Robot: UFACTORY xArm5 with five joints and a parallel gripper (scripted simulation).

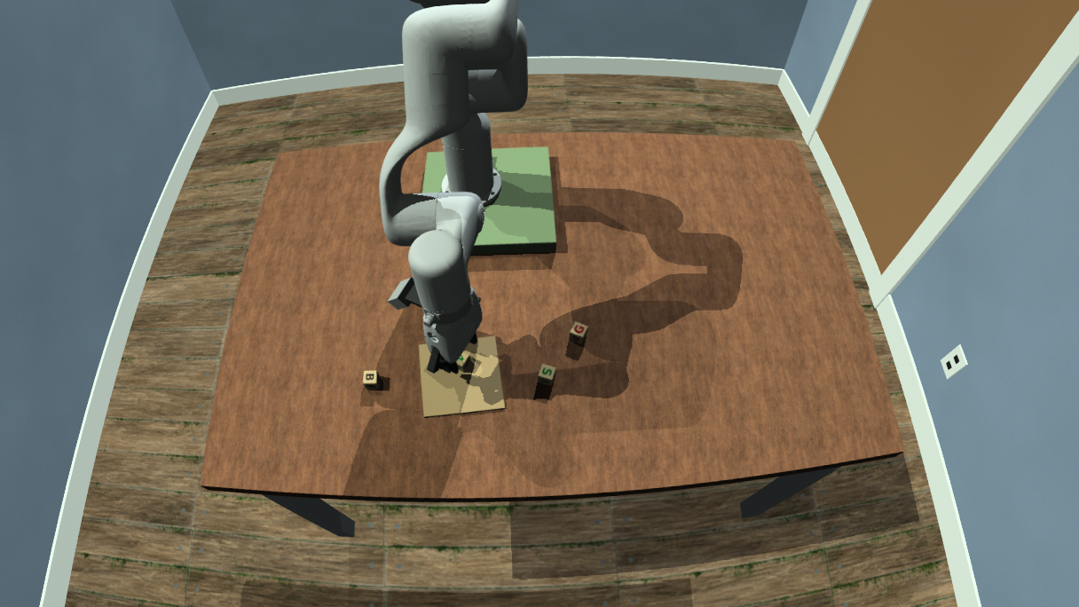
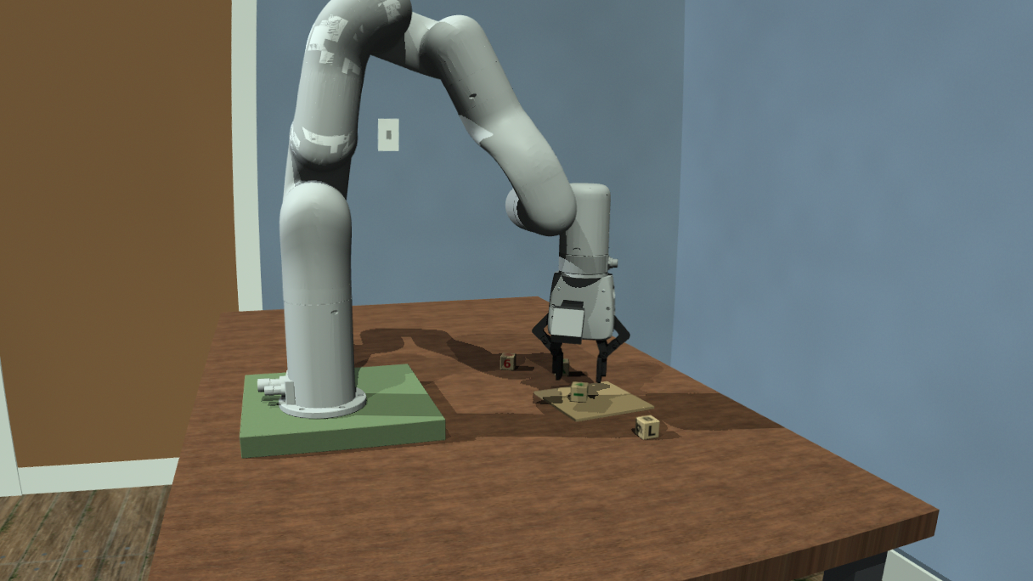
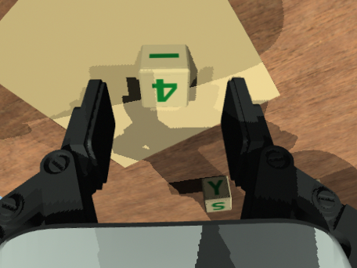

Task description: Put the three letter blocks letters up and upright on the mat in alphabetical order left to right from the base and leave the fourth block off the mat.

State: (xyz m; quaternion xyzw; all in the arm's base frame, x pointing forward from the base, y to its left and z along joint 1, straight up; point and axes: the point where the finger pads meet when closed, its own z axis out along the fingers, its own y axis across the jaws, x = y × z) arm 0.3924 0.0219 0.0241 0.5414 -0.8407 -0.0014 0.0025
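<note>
Right now my hand is 4 cm above the cream block. The rest, counted from my hand: tan mat: 5 cm below, 2 cm ahead.
</note>
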